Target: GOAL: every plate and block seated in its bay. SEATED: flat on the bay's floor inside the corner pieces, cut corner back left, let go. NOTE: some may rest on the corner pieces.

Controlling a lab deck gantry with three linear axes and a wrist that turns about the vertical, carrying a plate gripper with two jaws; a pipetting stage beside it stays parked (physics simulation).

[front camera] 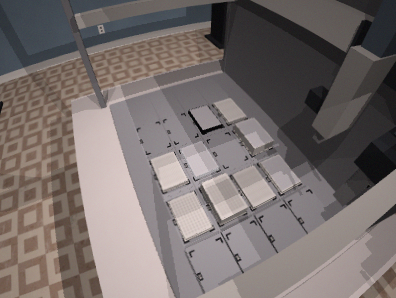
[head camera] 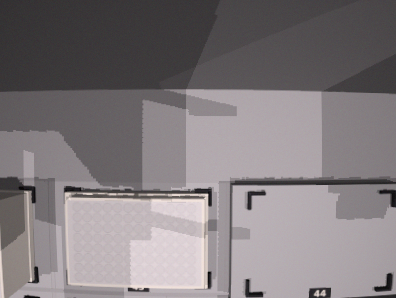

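Pixels of known places: gripper, fingertip midpoint: [front camera: 351,190]; robot's base, link origin: [front camera: 137,129].
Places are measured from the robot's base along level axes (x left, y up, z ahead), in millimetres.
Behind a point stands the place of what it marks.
A pale well plate [front camera: 280,174] {x 358, y 14, z 400 mm} [head camera: 136,242] {x 366, y 14, z 394 mm} lies in bay 43, its front edge overlapping the bay label in the head view. A tall block [front camera: 253,136] {x 349, y 42, z 244 mm} [head camera: 12,240] {x 368, y 28, z 291 mm} stands beside it. Another thick block [front camera: 224,197] {x 147, y 42, z 399 mm} lies between a pale plate [front camera: 253,186] {x 253, y 15, z 397 mm} and a gridded plate [front camera: 190,216] {x 42, y 14, z 400 mm}. A cream plate [front camera: 169,171] {x 43, y 14, z 236 mm} and a pale plate [front camera: 200,160] {x 150, y 14, z 239 mm} lie side by side. A black-edged plate [front camera: 205,118] {x 251, y 16, z 73 mm} and a cream plate [front camera: 230,110] {x 363, y 14, z 72 mm} lie at the back. Whether each is fully down is too small to tell. My gripper's jaws cannot be made out among the dark parts at right.
Bay 44 [head camera: 320,240] {x 367, y 14, z 554 mm} shows its corner pieces with no plate. Other bays without plates are in the front row, in the middle and at the back left. A light column [front camera: 345,95] {x 326, y 386, z 461 mm} hangs at right over the deck's edge. A dark wall [front camera: 280,60] {x 499, y 243, z 131 mm} borders the deck.
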